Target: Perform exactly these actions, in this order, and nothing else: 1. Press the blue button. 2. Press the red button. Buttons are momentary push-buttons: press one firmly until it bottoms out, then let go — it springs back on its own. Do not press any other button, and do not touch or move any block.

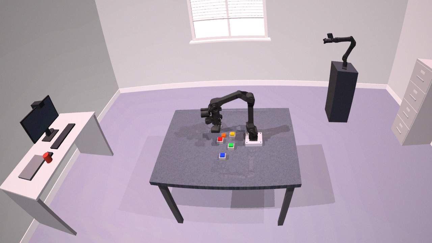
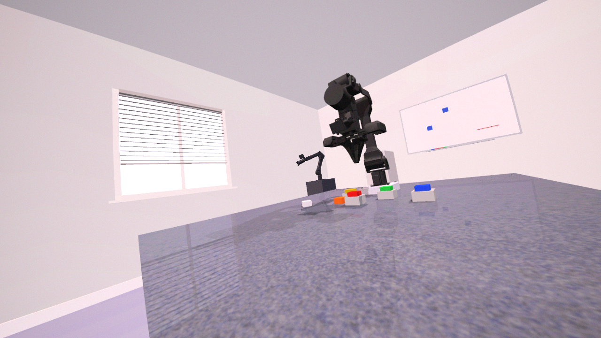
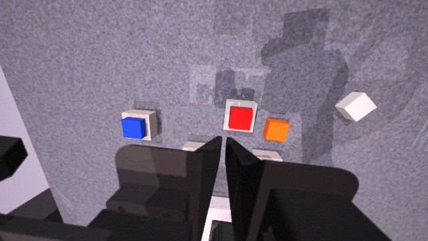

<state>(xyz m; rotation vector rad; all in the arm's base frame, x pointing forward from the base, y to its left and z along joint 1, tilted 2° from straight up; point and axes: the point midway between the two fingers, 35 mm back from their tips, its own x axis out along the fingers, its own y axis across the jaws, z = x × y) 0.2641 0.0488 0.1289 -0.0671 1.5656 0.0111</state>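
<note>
The red button lies 3 cm to the right of my gripper tip and 9 cm below it. Also, from my gripper tip: orange block (2 cm behind, 9 cm to the right, 12 cm below); then green button (10 cm behind, 4 cm to the left, 9 cm below); then yellow button (9 cm behind, 9 cm to the right, 9 cm below).
</note>
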